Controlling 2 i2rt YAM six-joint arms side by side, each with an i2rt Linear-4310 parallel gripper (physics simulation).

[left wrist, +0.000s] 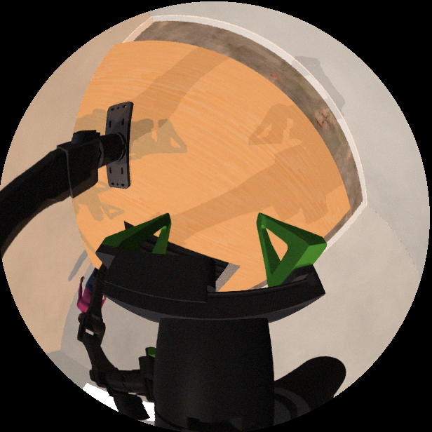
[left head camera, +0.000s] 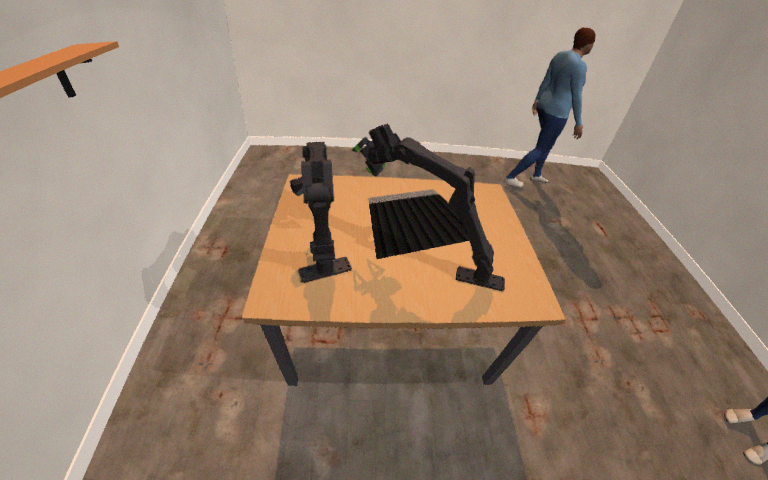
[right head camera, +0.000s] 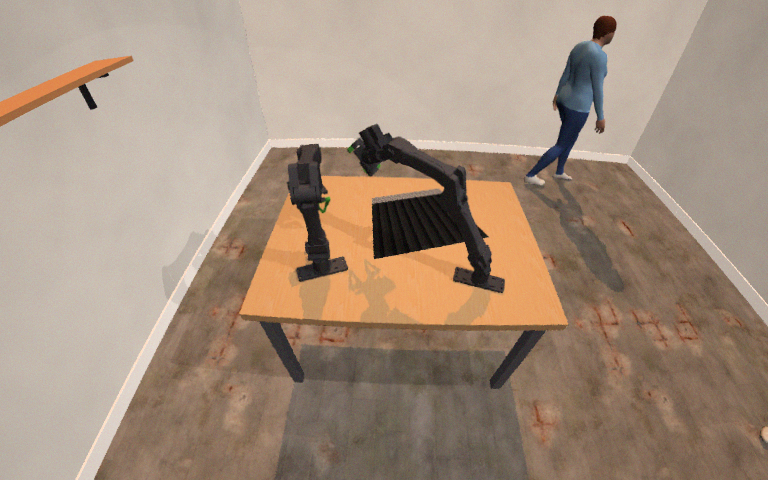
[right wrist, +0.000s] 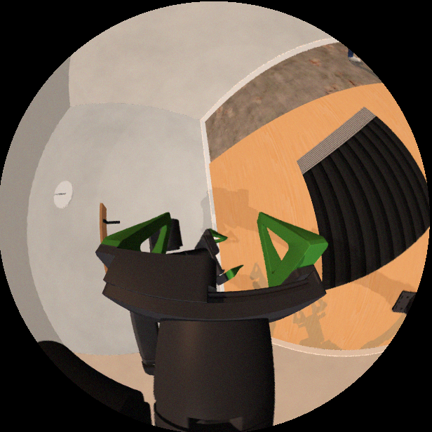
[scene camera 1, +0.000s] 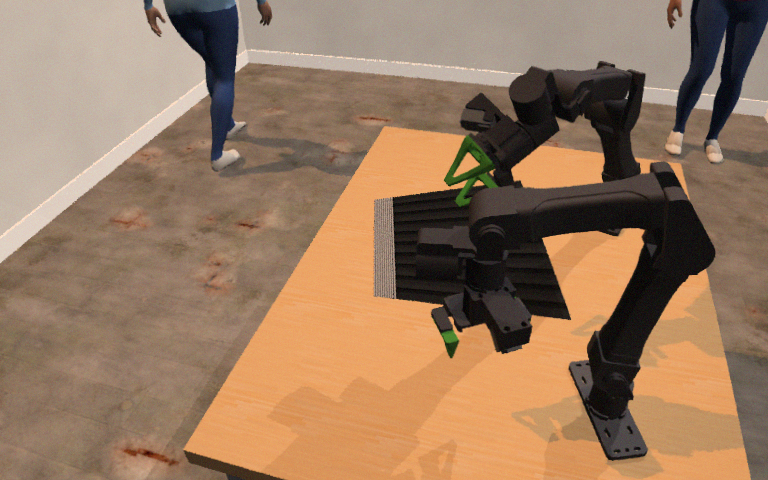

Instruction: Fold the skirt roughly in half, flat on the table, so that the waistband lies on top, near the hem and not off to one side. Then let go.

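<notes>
The black pleated skirt [left head camera: 407, 226] [right head camera: 402, 229] [scene camera 1: 421, 215] [right wrist: 360, 210] lies spread flat and unfolded on the table. Its grey waistband [left head camera: 402, 197] [right head camera: 402, 196] [scene camera 1: 384, 249] [right wrist: 335, 142] lies along its far edge in the head views, its wider hem toward the arm bases. My left gripper [left wrist: 213, 217] is open and empty, raised above the table to the left of the skirt in the head views; one finger is mostly hidden in scene camera 1. My right gripper [left head camera: 364, 159] [right head camera: 364, 158] [scene camera 1: 454, 192] [right wrist: 214, 216] is open and empty, raised high and tilted, apart from the skirt.
The wooden table [left head camera: 419, 300] [right head camera: 419, 300] [scene camera 1: 317, 339] carries both arm bases near its front. The right arm hides part of the skirt in the head views. In scene camera 1 the left arm crosses in front of it. A person [left head camera: 560, 84] [right head camera: 583, 79] walks behind the table.
</notes>
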